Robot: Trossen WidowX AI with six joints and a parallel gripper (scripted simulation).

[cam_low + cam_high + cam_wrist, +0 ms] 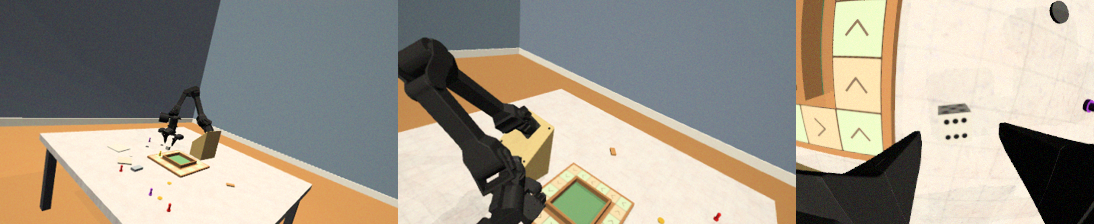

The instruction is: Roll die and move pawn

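Right now the white die is 20 mm below my gripper tip. Round my gripper tip: yellow pawn (140 mm ahead, 110 mm to the left, 10 mm below); green dice tray (50 mm ahead, 210 mm to the left, 30 mm below); grey block (350 mm ahead, 230 mm to the left, 30 mm below).
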